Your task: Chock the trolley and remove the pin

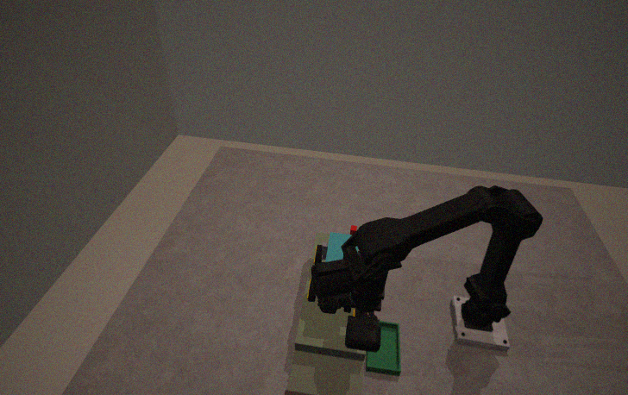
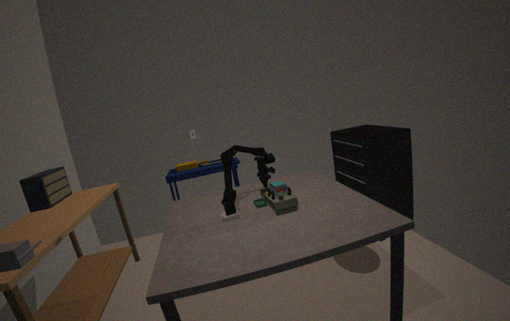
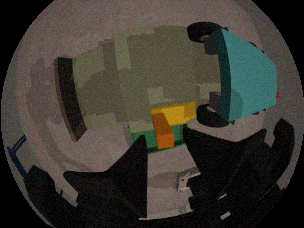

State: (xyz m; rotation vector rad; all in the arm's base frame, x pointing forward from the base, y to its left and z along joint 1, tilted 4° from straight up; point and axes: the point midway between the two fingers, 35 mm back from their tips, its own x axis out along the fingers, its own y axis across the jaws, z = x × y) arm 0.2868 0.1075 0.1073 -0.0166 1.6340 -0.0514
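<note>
The yellow chock is 30 mm below my gripper tip and 20 mm to the right of it. Round my gripper tip: lower ramp step: 110 mm below, 80 mm to the left, 60 mm ahead; green tray: 120 mm below, 60 mm behind, 10 mm to the right; trolley: 130 mm to the right, 50 mm ahead.
</note>
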